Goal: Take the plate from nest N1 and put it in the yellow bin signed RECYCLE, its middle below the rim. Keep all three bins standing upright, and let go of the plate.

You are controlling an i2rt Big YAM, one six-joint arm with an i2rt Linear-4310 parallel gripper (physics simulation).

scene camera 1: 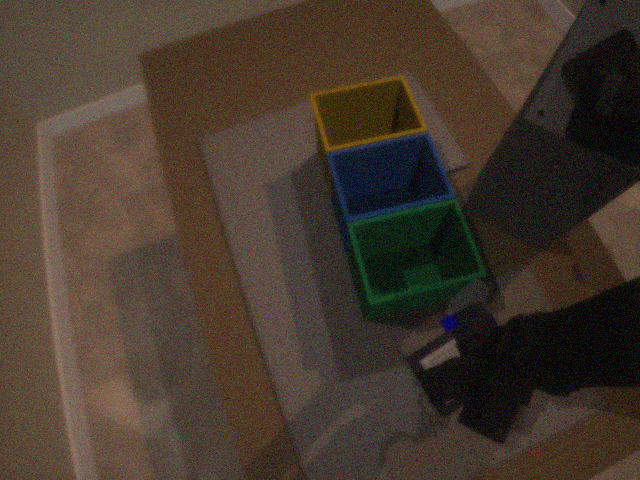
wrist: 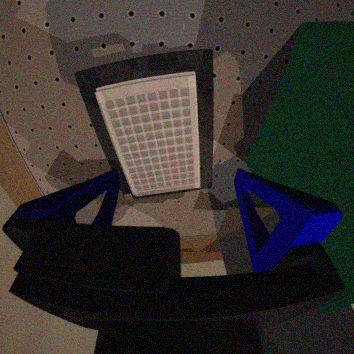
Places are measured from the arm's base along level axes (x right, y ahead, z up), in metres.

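Pixels of known places: gripper, fingertip midpoint: [wrist: 176,175]; arm's base, origin of the base link: [scene camera 1: 613,87].
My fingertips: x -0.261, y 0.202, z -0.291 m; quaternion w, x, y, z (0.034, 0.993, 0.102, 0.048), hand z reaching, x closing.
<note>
For each thing: its top centre in the pictures, then the offset to it from my fingertips. Level surfaces: height alone.
- plate, middle of its top: [wrist: 156,147] [scene camera 1: 464,362] dx -0.016, dy -0.002, dz -0.041 m
- dark nest, middle of its top: [wrist: 156,142] [scene camera 1: 462,362] dx -0.016, dy -0.002, dz -0.052 m
- yellow bin, middle of its top: [scene camera 1: 367,111] dx +0.426, dy +0.075, dz +0.113 m
- blue bin, middle of its top: [scene camera 1: 389,174] dx +0.293, dy +0.071, dz +0.113 m
- green bin, middle of its top: [scene camera 1: 415,248] dx +0.161, dy +0.067, dz +0.113 m
- pale perforated board, its level: dz -0.067 m
- wooden table, its level: dz -0.080 m
The plate [scene camera 1: 440,354] [wrist: 154,137], white with a grid of small wells, sits in the dark nest [scene camera 1: 416,357] [wrist: 206,125]. In the scene view the arm hides part of both. My gripper [wrist: 176,175] is open and empty, its blue fingertips wide apart. In the wrist view the plate lies beyond the fingertips, between their lines. One blue fingertip shows in the scene view, close to the green bin. The yellow bin [scene camera 1: 356,113] stands upright at the far end of the row of bins. Its sign and the nest's label cannot be read.
The blue bin [scene camera 1: 382,178] and the green bin [scene camera 1: 418,258] [wrist: 305,105] stand upright in line with the yellow one. The green bin is nearest the plate, on the right in the wrist view. A pale perforated board [scene camera 1: 227,170] [wrist: 35,90] lies under the bins and nest on a wooden table [scene camera 1: 232,67].
</note>
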